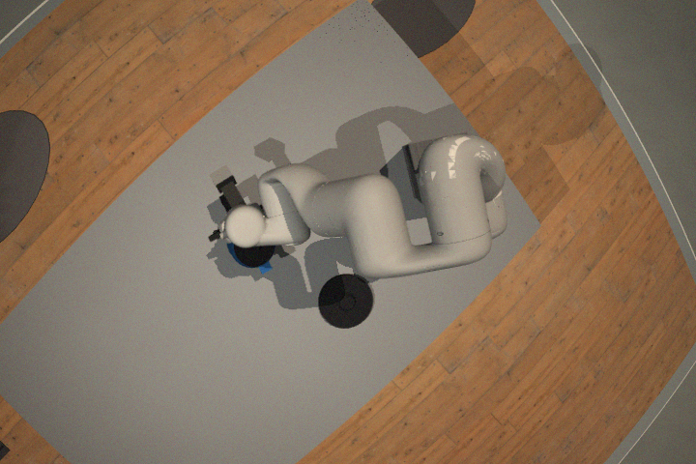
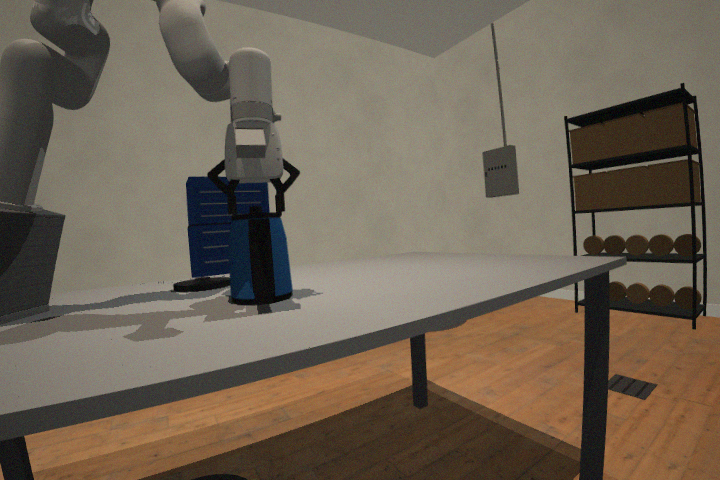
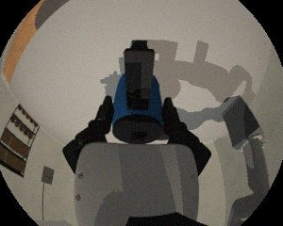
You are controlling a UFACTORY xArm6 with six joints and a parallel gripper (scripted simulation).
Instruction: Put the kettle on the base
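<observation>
My hand is 8 cm above the blue kettle, 3 cm to the right of it and 2 cm short of it. Round my hand: round black base (37 cm to the left, 16 cm below, 2 cm ahead).
</observation>
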